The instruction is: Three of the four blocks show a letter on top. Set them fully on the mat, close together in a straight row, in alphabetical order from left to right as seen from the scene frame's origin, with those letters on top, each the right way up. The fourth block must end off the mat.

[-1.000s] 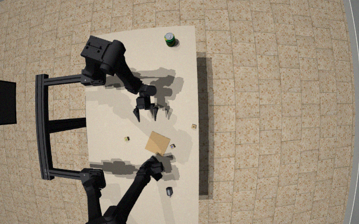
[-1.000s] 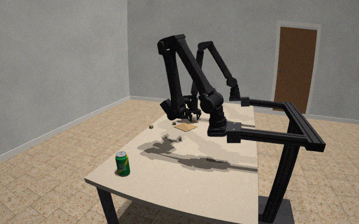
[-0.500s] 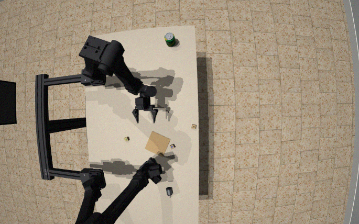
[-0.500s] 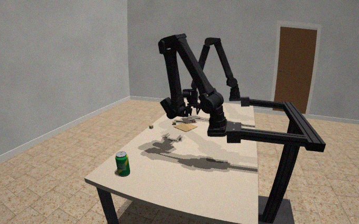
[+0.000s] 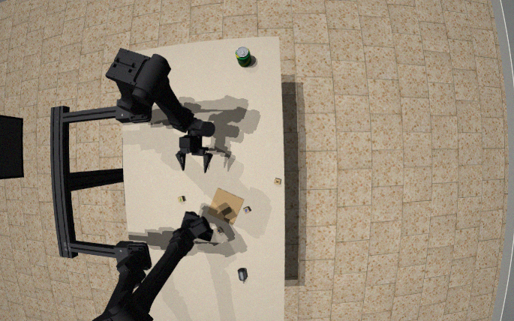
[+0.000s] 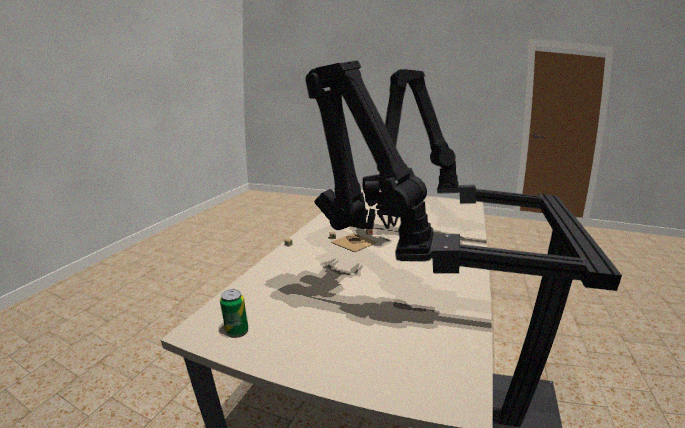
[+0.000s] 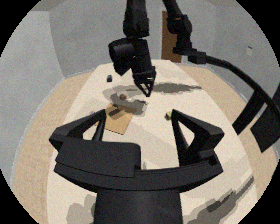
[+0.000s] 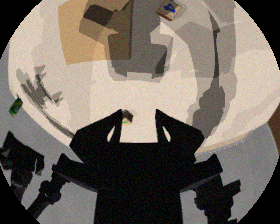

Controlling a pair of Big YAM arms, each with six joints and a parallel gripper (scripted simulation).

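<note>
The tan mat is 14 cm ahead of my right hand, 8 cm below it and 5 cm to the left of it. Also, from my right hand: small dark object (31 cm to the right, 24 cm ahead, 6 cm below); green can (77 cm to the left, 20 cm ahead, 2 cm below).
</note>
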